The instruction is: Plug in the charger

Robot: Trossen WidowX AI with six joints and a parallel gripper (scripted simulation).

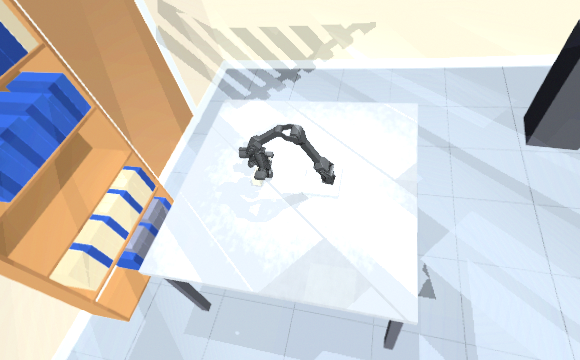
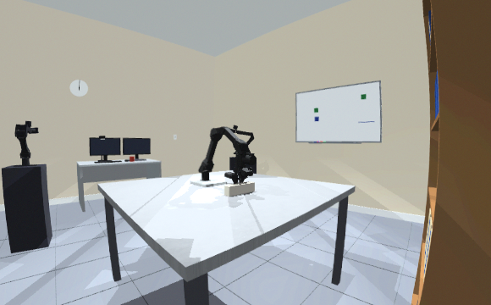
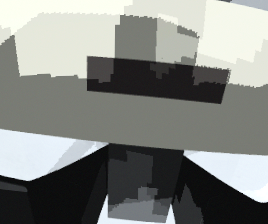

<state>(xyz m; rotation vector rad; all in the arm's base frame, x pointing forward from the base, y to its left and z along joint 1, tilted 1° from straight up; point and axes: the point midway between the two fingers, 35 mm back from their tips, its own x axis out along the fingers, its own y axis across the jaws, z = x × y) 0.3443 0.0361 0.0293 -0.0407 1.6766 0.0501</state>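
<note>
Right now my gripper tip is 20 mm short of the black two-prong charger and 10 mm below it.
</note>
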